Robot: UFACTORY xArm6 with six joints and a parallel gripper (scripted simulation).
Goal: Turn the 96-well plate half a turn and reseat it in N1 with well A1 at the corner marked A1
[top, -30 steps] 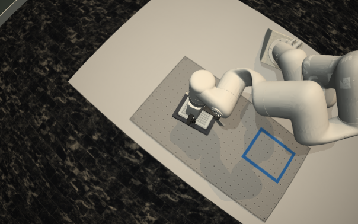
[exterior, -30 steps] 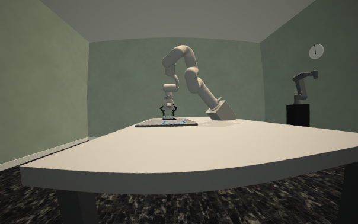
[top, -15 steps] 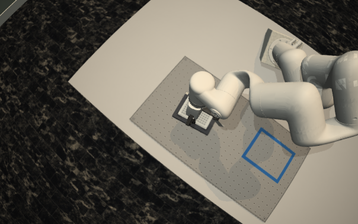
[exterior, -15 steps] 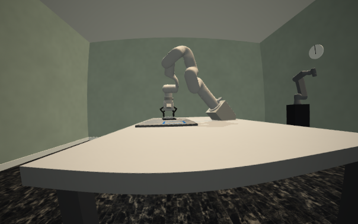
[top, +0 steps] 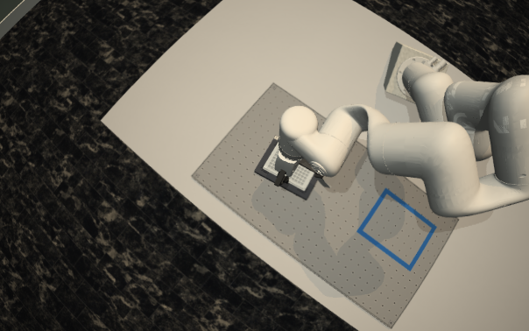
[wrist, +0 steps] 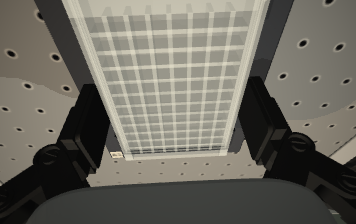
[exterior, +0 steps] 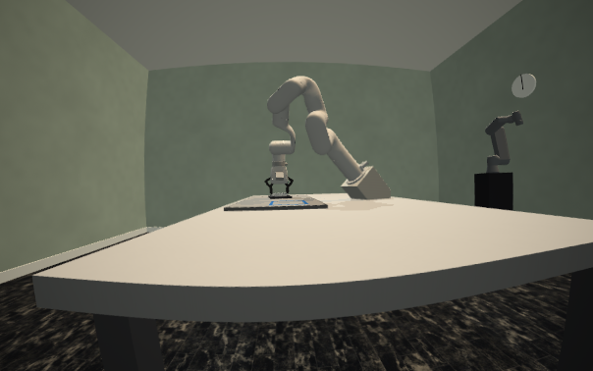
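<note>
My hand is 10 mm above the 96-well plate. Also, from my hand: small A1 mark: 90 mm to the right, 20 mm below, 20 mm behind; then dark plate nest N1: 20 mm below.
</note>
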